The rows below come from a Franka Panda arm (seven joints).
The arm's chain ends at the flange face. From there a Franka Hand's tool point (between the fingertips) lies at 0.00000 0.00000 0.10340 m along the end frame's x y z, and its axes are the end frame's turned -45 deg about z.
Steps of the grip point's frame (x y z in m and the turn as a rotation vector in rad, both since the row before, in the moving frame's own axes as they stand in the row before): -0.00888, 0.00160, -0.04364, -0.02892, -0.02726, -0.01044; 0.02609, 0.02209, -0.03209, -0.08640, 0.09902, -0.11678; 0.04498, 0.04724, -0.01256, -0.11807, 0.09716, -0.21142; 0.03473, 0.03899, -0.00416, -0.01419, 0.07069, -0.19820; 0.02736, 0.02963, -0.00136, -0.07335, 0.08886, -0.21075; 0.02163, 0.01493, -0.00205, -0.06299, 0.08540, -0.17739
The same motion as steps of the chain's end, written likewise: -0.00529, 0.00330, -0.04356, -0.03973, 0.00117, -0.01044; 0.02063, -0.00112, -0.03120, 0.00892, 0.13111, -0.11678; 0.04949, 0.00174, -0.01136, -0.01479, 0.15219, -0.21142; 0.04638, 0.00773, -0.00389, 0.03995, 0.06002, -0.19820; 0.02867, 0.00397, -0.00068, 0.01097, 0.11470, -0.21075; 0.01522, -0.00215, -0.00147, 0.01585, 0.10493, -0.17739
